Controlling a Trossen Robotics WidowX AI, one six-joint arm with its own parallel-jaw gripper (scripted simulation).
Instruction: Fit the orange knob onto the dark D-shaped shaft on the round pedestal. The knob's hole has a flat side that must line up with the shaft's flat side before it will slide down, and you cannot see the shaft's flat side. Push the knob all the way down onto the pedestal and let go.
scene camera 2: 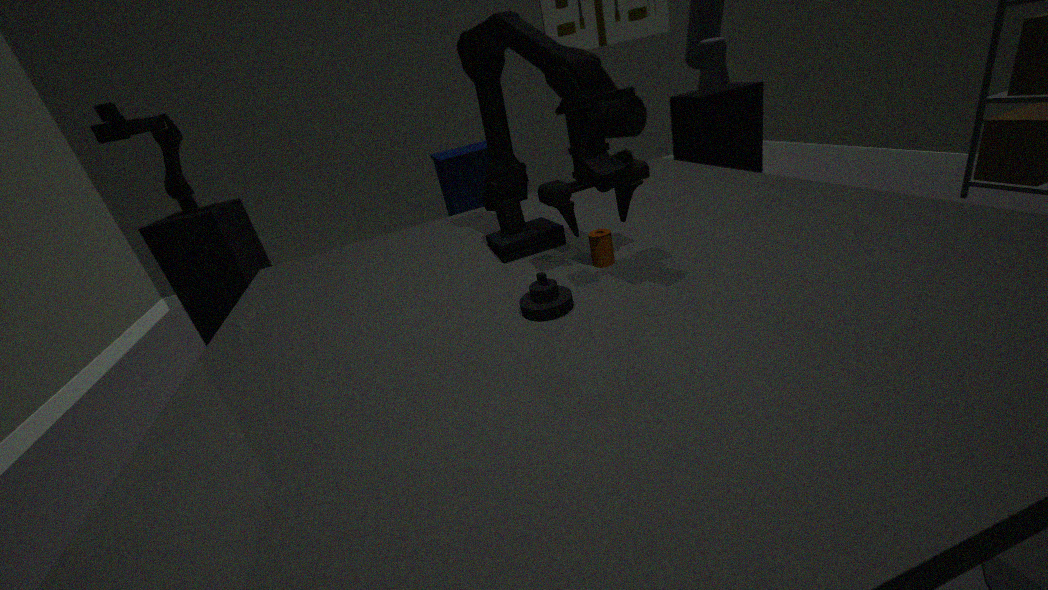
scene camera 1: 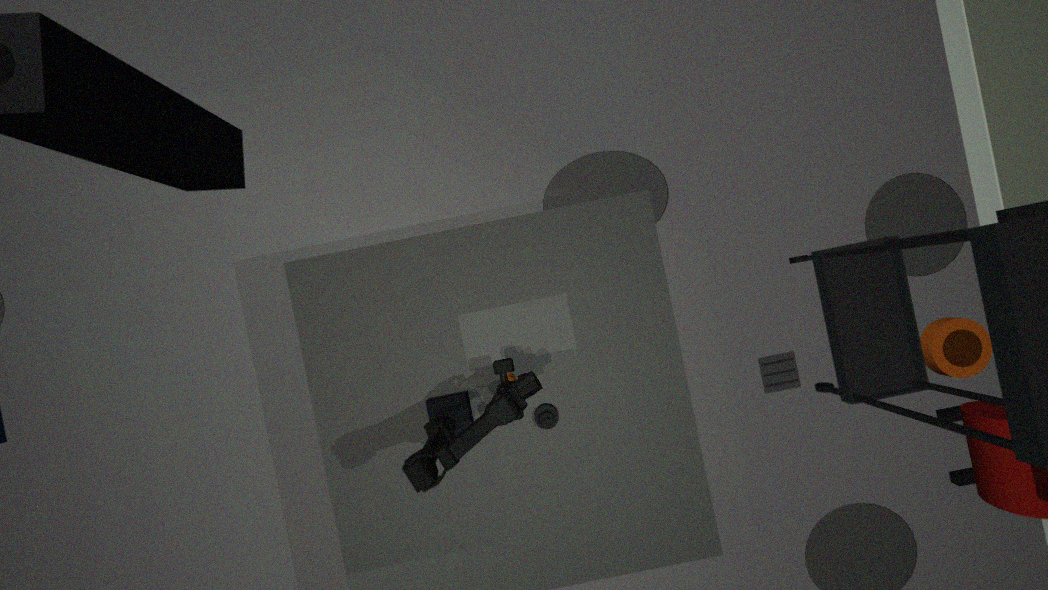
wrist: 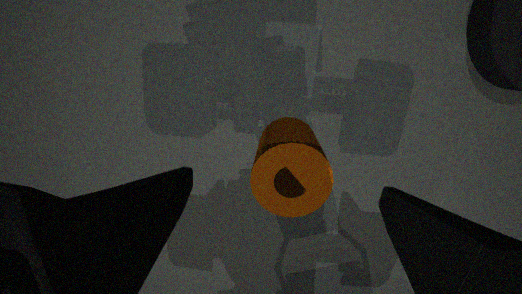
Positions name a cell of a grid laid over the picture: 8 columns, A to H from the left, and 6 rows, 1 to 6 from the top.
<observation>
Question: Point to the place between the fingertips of my gripper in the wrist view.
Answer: E4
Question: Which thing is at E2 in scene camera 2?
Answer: My gripper.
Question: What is my gripper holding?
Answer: Nothing.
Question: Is my gripper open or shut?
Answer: Open.
</observation>
